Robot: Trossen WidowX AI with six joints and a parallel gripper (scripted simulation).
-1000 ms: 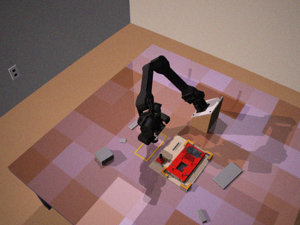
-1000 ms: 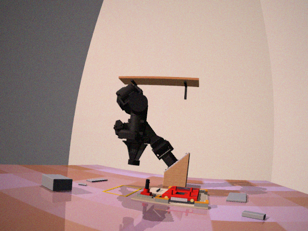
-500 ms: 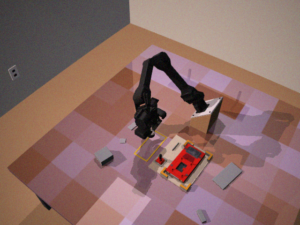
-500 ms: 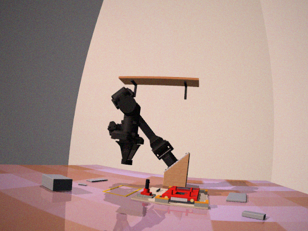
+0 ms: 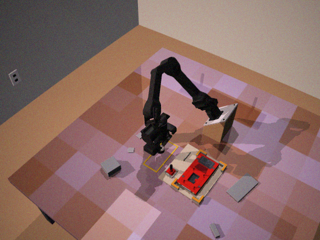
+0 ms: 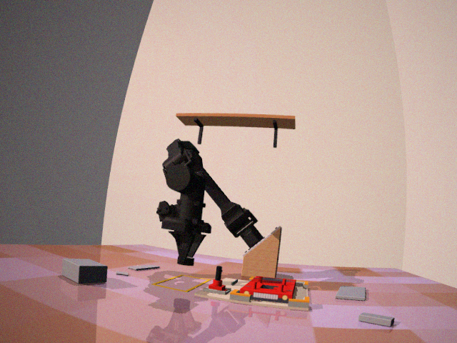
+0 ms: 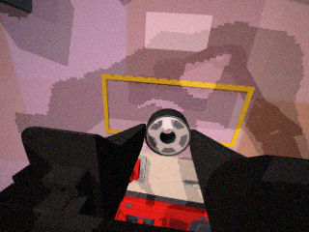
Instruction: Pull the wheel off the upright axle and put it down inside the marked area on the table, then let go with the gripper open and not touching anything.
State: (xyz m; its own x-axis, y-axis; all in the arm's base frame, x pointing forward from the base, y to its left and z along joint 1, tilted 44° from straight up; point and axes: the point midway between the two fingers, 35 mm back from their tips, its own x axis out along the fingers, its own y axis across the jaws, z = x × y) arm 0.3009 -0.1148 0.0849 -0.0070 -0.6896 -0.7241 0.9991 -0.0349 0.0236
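The wheel lies right at my gripper tip. From my gripper tip the other things lie so: axle (100 mm to the left, 50 mm ahead, 20 mm below).
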